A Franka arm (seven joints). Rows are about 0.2 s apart.
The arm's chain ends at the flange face. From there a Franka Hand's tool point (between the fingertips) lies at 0.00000 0.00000 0.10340 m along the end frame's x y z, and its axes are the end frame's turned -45 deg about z.
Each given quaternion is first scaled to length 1.
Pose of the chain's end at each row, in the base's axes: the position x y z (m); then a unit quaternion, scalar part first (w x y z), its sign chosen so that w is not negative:
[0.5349, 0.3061, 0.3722, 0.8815, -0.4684, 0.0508, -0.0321]
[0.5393, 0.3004, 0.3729, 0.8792, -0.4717, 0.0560, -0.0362]
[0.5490, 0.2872, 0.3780, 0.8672, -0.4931, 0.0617, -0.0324]
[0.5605, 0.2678, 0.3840, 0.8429, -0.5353, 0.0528, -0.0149]
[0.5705, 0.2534, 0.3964, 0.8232, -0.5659, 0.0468, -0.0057]
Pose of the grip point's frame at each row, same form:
[0.5473, 0.3911, 0.4297, 0.8021, -0.4522, -0.1323, -0.3670]
[0.5530, 0.3857, 0.4296, 0.7984, -0.4572, -0.1288, -0.3699]
[0.5634, 0.3752, 0.4303, 0.7888, -0.4792, -0.1317, -0.3618]
[0.5714, 0.3609, 0.4276, 0.7730, -0.5147, -0.1561, -0.3363]
[0.5791, 0.3497, 0.4331, 0.7583, -0.5407, -0.1733, -0.3203]

